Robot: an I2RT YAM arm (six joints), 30 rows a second.
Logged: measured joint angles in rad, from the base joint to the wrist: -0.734 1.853 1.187 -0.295 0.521 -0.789; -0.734 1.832 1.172 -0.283 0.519 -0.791; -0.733 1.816 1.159 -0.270 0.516 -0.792; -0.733 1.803 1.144 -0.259 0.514 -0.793; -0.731 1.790 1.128 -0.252 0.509 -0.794; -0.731 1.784 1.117 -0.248 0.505 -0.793; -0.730 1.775 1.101 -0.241 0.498 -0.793; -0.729 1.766 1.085 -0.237 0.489 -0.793; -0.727 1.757 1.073 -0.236 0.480 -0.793; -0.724 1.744 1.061 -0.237 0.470 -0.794; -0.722 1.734 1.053 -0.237 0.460 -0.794; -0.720 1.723 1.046 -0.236 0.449 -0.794; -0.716 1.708 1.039 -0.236 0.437 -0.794
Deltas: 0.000 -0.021 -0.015 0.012 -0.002 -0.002; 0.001 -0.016 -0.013 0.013 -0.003 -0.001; 0.000 -0.013 -0.015 0.011 -0.002 -0.001; 0.002 -0.013 -0.016 0.007 -0.005 -0.001; 0.000 -0.006 -0.011 0.004 -0.004 0.001; 0.001 -0.009 -0.016 0.007 -0.007 0.000; 0.001 -0.009 -0.016 0.004 -0.009 0.000; 0.002 -0.009 -0.012 0.001 -0.009 0.000; 0.003 -0.013 -0.012 -0.001 -0.010 -0.001; 0.002 -0.010 -0.008 0.000 -0.010 0.000; 0.002 -0.011 -0.007 0.001 -0.011 0.000; 0.004 -0.015 -0.007 0.000 -0.012 0.000
